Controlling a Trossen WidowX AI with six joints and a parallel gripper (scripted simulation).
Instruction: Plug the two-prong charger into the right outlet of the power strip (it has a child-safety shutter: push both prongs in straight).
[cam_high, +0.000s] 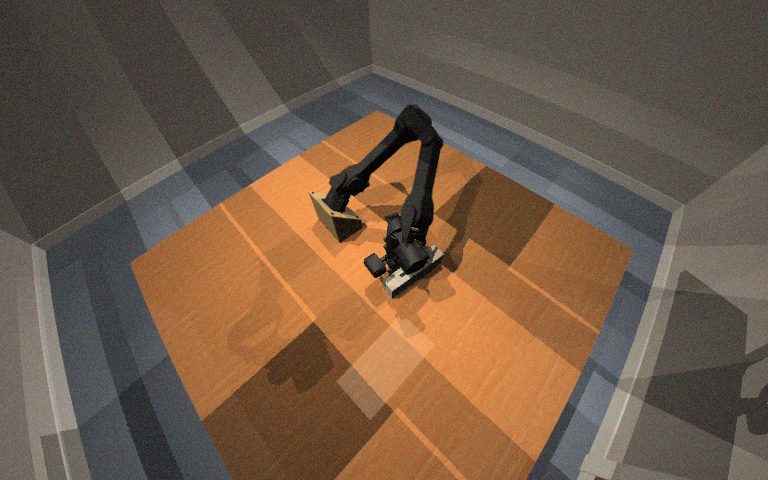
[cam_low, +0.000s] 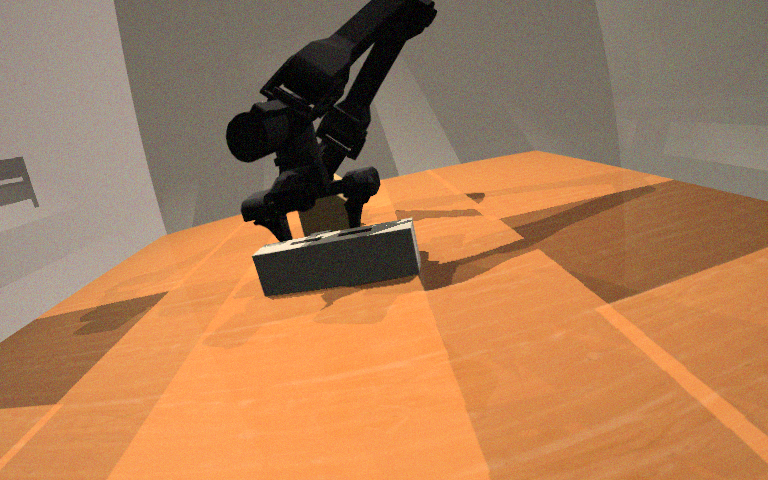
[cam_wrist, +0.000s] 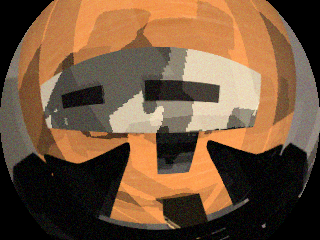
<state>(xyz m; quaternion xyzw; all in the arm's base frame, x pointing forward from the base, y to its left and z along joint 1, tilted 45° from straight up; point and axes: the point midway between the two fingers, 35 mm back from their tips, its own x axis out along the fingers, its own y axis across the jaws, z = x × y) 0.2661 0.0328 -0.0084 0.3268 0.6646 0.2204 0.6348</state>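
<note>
Now: gripper tip 30 mm short of the dark charger and 10 mm below it.
</note>
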